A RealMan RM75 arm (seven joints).
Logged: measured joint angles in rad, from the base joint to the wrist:
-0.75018, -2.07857, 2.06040, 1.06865, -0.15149, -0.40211, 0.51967
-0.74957, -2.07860, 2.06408, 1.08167, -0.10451, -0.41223, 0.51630
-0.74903, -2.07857, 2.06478, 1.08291, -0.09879, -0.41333, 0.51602
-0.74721, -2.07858, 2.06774, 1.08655, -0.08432, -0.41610, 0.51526
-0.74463, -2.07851, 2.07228, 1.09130, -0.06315, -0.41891, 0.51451
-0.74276, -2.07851, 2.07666, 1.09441, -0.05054, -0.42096, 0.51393
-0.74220, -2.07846, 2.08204, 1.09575, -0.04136, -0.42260, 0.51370
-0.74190, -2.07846, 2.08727, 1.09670, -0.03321, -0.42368, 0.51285
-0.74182, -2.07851, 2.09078, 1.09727, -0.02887, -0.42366, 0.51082
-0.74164, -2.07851, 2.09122, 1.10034, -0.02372, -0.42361, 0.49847
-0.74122, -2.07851, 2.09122, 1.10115, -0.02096, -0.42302, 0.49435
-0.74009, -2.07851, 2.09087, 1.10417, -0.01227, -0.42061, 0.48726
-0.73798, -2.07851, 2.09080, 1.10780, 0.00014, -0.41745, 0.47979
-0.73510, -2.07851, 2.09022, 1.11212, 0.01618, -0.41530, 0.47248
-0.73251, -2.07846, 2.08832, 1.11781, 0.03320, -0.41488, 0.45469
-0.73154, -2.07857, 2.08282, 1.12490, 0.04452, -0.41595, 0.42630
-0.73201, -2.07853, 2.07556, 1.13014, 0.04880, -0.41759, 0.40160
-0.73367, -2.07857, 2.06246, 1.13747, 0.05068, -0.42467, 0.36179
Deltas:
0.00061, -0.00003, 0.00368, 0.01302, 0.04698, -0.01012, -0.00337
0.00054, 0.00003, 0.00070, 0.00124, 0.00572, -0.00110, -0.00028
0.00182, -0.00001, 0.00296, 0.00364, 0.01447, -0.00277, -0.00076
0.00258, 0.00007, 0.00454, 0.00475, 0.02117, -0.00281, -0.00075
0.00187, 0.00000, 0.00438, 0.00311, 0.01261, -0.00205, -0.00058
0.00056, 0.00005, 0.00538, 0.00134, 0.00918, -0.00164, -0.00023
0.00030, 0.00000, 0.00523, 0.00095, 0.00815, -0.00108, -0.00085
0.00008, -0.00005, 0.00351, 0.00057, 0.00434, 0.00002, -0.00203
0.00018, 0.00000, 0.00044, 0.00307, 0.00515, 0.00005, -0.01235
0.00042, 0.00000, 0.00000, 0.00081, 0.00276, 0.00059, -0.00412
0.00113, 0.00000, -0.00035, 0.00302, 0.00869, 0.00241, -0.00709
0.00211, 0.00000, -0.00007, 0.00363, 0.01241, 0.00316, -0.00747
0.00288, 0.00000, -0.00058, 0.00432, 0.01604, 0.00215, -0.00731
0.00259, 0.00005, -0.00190, 0.00569, 0.01702, 0.00042, -0.01779
0.00097, -0.00011, -0.00550, 0.00709, 0.01132, -0.00107, -0.02839
-0.00047, 0.00004, -0.00726, 0.00524, 0.00428, -0.00164, -0.02470
-0.00166, -0.00004, -0.01310, 0.00733, 0.00188, -0.00708, -0.03981

